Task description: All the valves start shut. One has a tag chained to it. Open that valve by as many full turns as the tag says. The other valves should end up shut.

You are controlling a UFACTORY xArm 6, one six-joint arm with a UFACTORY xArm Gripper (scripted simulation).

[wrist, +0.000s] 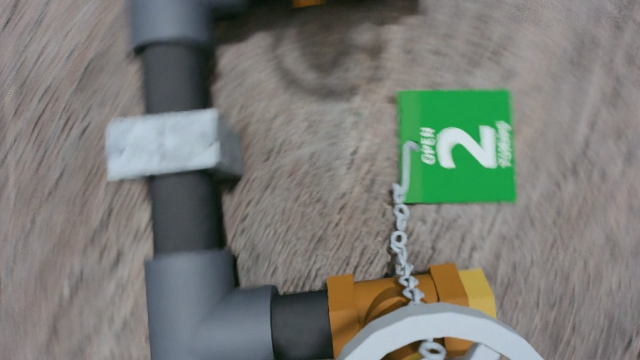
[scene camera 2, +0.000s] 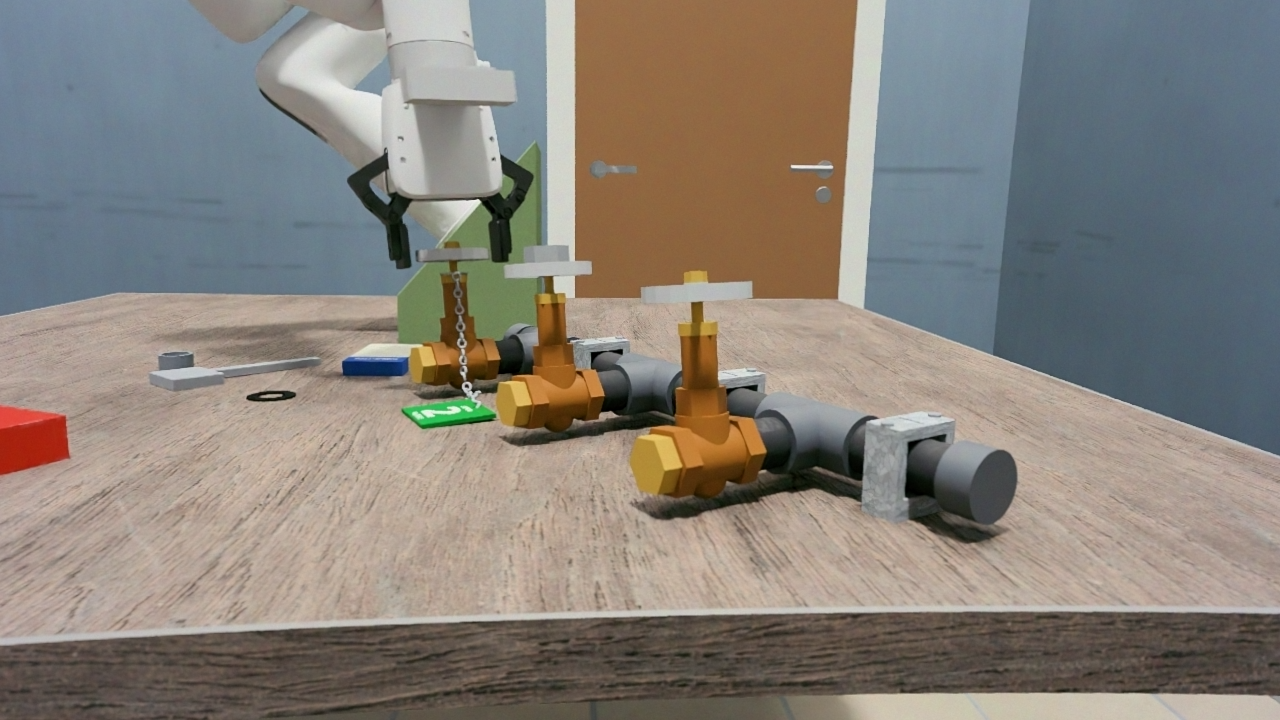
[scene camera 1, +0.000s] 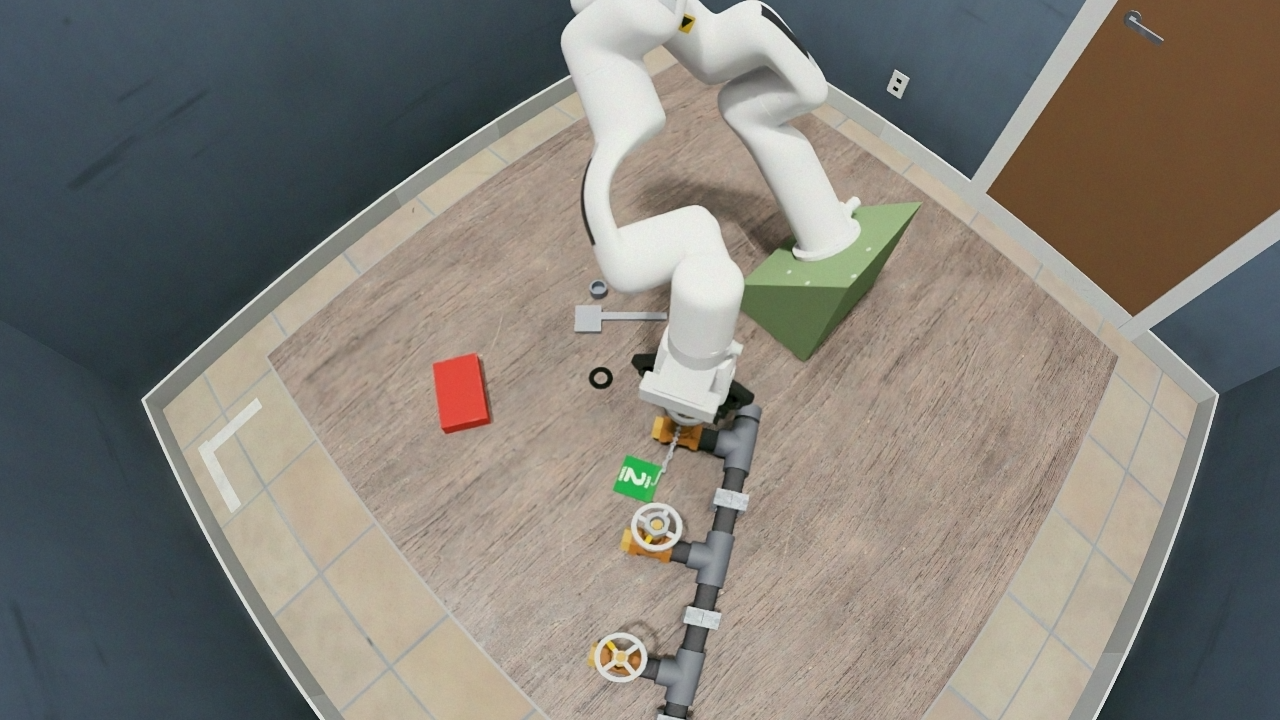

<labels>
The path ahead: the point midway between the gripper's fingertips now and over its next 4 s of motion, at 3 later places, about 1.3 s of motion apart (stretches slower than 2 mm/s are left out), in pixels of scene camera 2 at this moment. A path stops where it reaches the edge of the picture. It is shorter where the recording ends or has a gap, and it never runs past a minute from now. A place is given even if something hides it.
The gripper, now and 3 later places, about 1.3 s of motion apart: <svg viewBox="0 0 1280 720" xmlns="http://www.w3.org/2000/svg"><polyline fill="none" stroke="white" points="453,265 453,270 453,268 448,213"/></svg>
</labels>
